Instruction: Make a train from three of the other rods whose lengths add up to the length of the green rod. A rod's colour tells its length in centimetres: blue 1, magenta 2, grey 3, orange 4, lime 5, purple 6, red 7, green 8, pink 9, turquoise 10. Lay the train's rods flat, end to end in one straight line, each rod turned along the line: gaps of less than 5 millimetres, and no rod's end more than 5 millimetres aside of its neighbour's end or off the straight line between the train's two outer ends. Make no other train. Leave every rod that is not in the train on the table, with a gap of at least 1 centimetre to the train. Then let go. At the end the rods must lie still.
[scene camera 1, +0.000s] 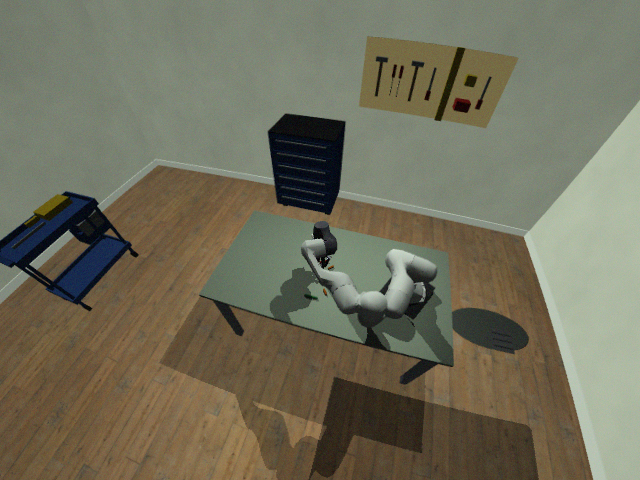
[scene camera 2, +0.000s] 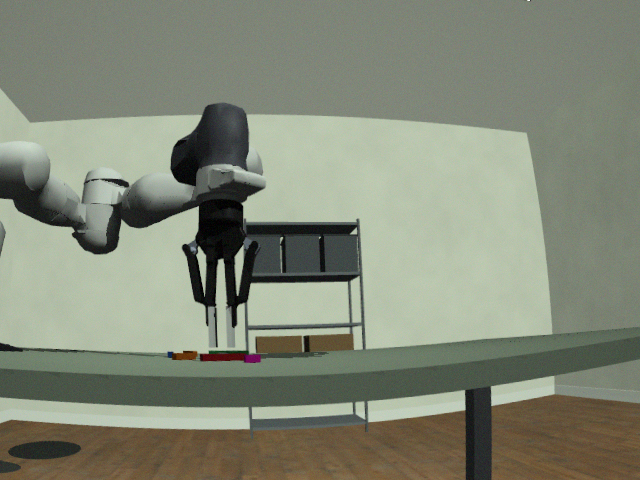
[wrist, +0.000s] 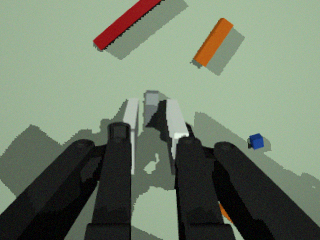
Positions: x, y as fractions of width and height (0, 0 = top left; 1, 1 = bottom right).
Note:
I see my gripper (scene camera 2: 0.35, 0.72) and an orange rod (wrist: 0.70, 0.12).
My gripper is seen too in the wrist view (wrist: 0.48, 0.48).

